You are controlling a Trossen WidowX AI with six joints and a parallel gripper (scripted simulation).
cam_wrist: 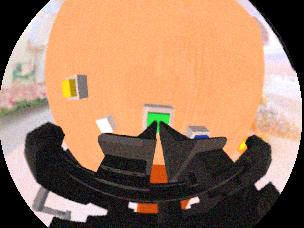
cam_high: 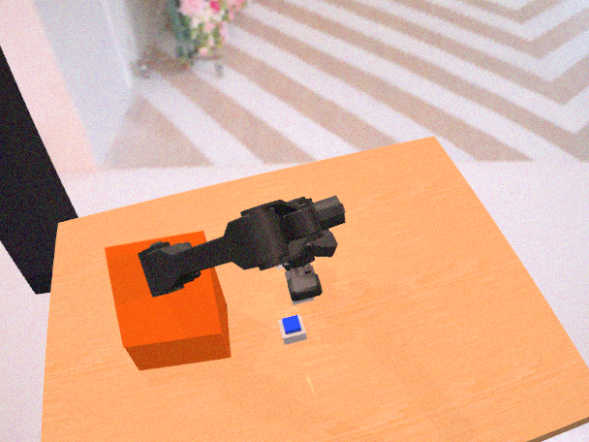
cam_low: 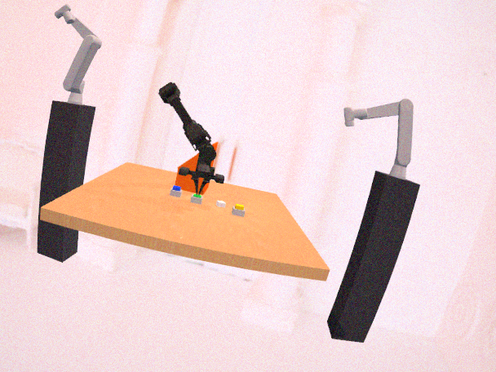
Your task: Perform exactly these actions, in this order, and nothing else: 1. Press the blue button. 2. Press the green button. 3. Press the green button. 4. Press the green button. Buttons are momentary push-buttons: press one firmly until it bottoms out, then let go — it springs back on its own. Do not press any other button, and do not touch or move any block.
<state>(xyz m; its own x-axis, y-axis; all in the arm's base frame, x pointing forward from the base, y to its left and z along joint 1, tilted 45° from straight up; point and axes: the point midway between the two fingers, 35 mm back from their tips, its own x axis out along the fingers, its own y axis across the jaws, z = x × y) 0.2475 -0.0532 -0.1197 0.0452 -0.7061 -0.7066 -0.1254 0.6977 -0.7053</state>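
Now: the green button 10 mm below my gripper tip. Also, from my gripper tip: yellow button (30 mm ahead, 180 mm to the left); then small white block (40 mm behind, 100 mm to the left, 20 mm below); then blue button (30 mm behind, 100 mm to the right).
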